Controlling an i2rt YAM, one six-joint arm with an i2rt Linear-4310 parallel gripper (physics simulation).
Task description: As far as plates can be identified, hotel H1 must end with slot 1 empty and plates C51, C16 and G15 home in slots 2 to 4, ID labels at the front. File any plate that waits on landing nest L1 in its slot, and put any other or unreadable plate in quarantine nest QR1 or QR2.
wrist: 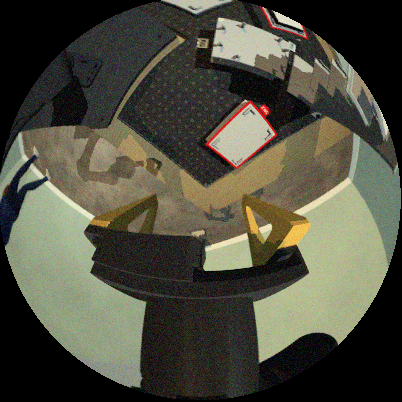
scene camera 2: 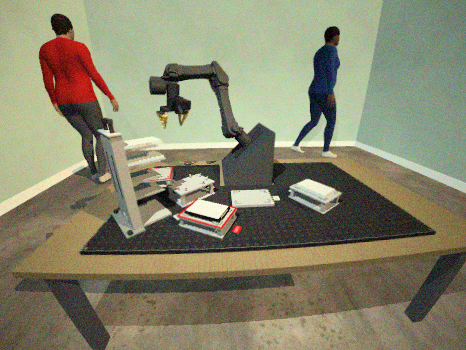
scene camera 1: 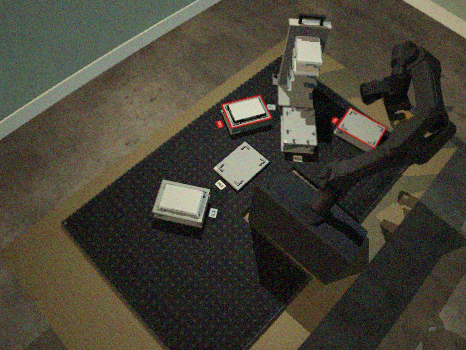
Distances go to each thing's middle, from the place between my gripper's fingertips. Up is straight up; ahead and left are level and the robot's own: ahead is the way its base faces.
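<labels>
Flat nest point(scene camera 1: 238, 168): far below my hand, far to the left of it and far ahead of it.
</labels>
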